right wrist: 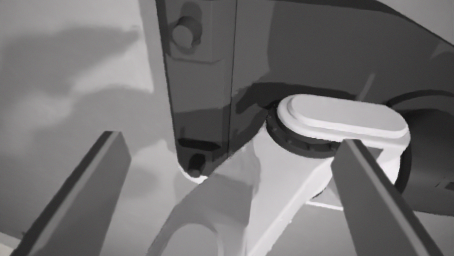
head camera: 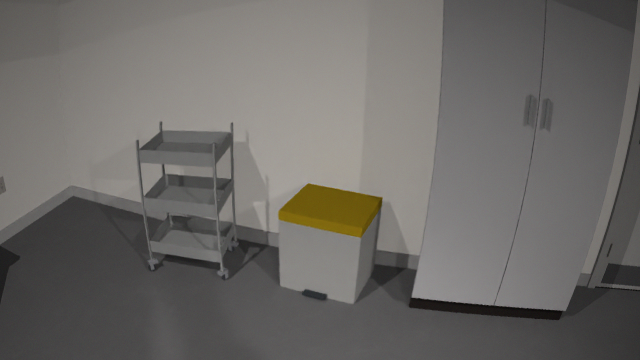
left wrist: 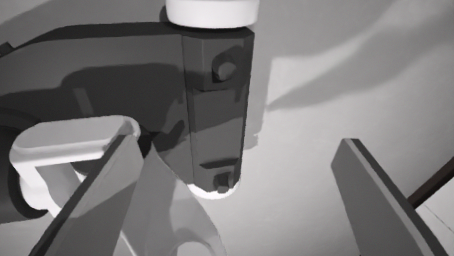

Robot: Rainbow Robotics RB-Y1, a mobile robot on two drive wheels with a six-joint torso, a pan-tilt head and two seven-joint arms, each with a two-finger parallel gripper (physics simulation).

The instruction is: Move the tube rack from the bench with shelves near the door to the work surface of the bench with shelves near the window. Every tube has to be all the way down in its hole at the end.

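Places are measured from the robot's base along level axes (x right, y up, z back), in millimetres.
Pixels of known places: left gripper, fingertip midpoint: (left wrist: pixel 237 150); right gripper, fingertip midpoint: (right wrist: pixel 231 149).
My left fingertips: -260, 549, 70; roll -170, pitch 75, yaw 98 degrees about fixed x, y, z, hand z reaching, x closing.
Behind a point stands the place of what it marks, as x, y, z.
The tube rack and the two benches with shelves do not show clearly in these views. My left gripper (left wrist: pixel 237 150) @[-260, 549, 70] is open, with its two fingers wide apart and no object between them; the robot's own base and the floor show beyond it. My right gripper (right wrist: pixel 231 149) @[233, 538, 133] is open too, with its fingers wide apart and no object between them; the robot's own base shows behind it. Neither gripper shows in the head view.
A grey three-tier trolley (head camera: pixel 177 158) @[-614, 695, -1956] stands near the wall at the left. A white bin (head camera: pixel 317 257) @[79, 242, -1859] with a yellow lid (head camera: pixel 332 207) @[145, 450, -1987] stands right of it. A tall grey cabinet (head camera: pixel 485 165) @[766, 833, -1621] stands farther right, beside a door frame. A dark edge (head camera: pixel 5 270) @[-1942, 0, -1729] shows at far left.
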